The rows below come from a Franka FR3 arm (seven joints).
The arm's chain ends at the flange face. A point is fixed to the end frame.
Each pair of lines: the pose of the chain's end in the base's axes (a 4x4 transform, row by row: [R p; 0 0 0 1], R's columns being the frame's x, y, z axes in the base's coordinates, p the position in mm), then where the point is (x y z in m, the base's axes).
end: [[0.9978, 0.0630, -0.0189, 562.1], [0.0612, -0.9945, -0.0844, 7.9], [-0.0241, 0.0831, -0.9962, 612.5], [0, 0, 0, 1]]
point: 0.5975 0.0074 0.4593
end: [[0.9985, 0.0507, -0.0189, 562.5], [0.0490, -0.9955, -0.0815, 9.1], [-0.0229, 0.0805, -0.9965, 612.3], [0, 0, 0, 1]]
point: 0.5981 0.0086 0.4591
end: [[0.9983, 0.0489, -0.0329, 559.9], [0.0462, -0.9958, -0.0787, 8.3], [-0.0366, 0.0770, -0.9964, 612.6], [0, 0, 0, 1]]
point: 0.5933 0.0081 0.4589
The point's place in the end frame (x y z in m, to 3 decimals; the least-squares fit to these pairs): 0.039 -0.010 0.152
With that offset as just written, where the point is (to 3 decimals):
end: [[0.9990, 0.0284, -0.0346, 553.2], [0.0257, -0.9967, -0.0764, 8.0], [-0.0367, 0.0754, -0.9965, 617.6], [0, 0, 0, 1]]
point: 0.587 0.007 0.464
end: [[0.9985, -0.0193, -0.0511, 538.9], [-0.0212, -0.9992, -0.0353, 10.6], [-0.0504, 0.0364, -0.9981, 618.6], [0, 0, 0, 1]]
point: 0.570 0.014 0.465
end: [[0.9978, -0.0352, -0.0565, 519.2], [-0.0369, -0.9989, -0.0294, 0.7], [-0.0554, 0.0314, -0.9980, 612.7], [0, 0, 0, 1]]
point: 0.550 0.005 0.459
